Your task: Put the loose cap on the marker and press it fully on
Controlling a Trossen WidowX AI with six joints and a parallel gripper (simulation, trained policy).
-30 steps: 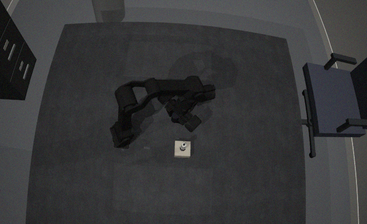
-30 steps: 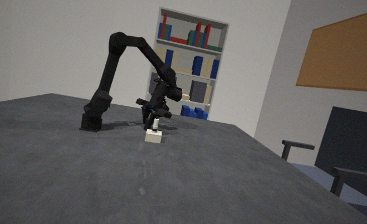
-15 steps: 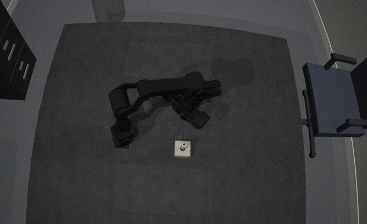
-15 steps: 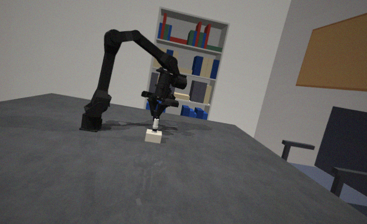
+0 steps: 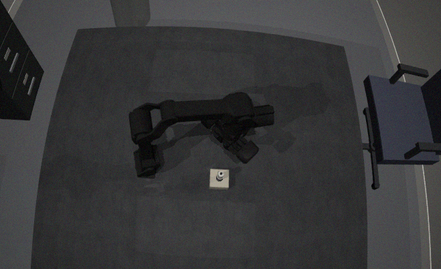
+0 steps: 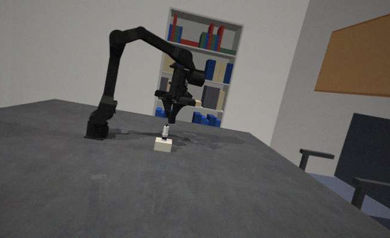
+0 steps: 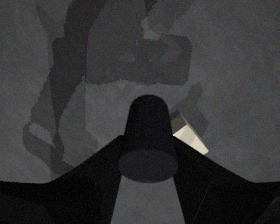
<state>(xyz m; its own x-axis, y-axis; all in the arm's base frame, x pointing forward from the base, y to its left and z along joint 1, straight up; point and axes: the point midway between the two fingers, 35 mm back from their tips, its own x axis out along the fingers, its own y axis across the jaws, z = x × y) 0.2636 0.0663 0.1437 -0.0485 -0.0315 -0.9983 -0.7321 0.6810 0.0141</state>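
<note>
The white marker is 90 mm to the right of my gripper tip, 30 mm below it and 10 mm behind it. Also, from my gripper tip: holder block: 90 mm to the right, 90 mm below, 10 mm behind; then marker cap: 10 mm to the left, 10 mm ahead.
</note>
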